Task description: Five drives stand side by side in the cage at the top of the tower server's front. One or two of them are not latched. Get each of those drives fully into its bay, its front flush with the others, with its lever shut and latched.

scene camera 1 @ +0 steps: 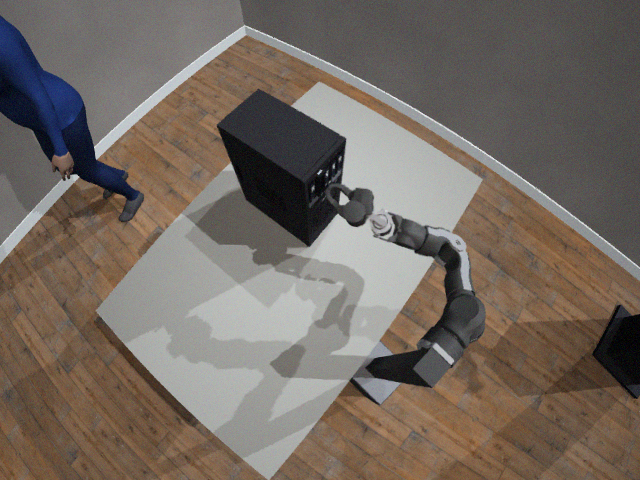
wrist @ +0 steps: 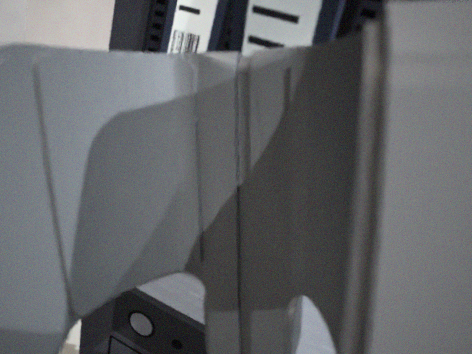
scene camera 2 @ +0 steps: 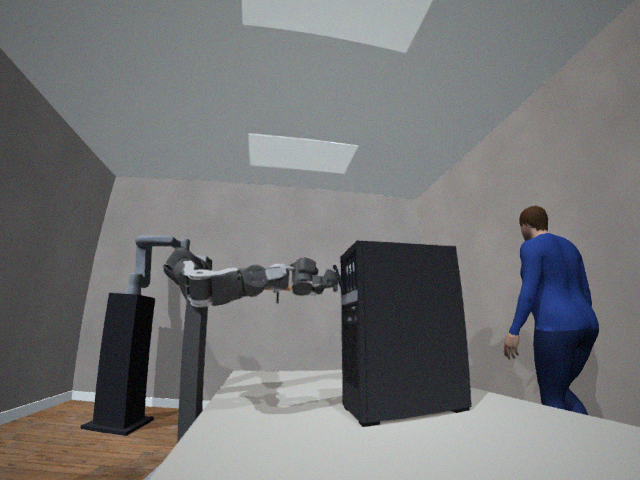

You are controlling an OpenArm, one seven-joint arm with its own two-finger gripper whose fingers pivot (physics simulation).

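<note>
The black tower server (scene camera 1: 281, 135) (scene camera 2: 413, 330) stands upright on the table. The drives (scene camera 1: 327, 173) (scene camera 2: 350, 268) form a row at the top of its front. In the wrist view, a narrow white-labelled drive front (wrist: 195, 20) and a wider one (wrist: 280, 22) show above the fingers. A thin dark lever (scene camera 2: 335, 270) stands slightly out from the cage front, at the fingertips. My gripper (scene camera 1: 330, 191) (scene camera 2: 337, 282) (wrist: 265, 212) is shut and empty, its tips at or very near the drive fronts. Contact cannot be told. The fingers hide the lower drive fronts.
The pale table top (scene camera 1: 248, 320) (scene camera 2: 496, 434) extends around the tower. A round button (wrist: 141, 324) shows on the tower's front below the fingers. A person in blue (scene camera 1: 56, 103) (scene camera 2: 555, 289) stands beyond the tower. A black pedestal (scene camera 2: 124, 356) stands behind the arm.
</note>
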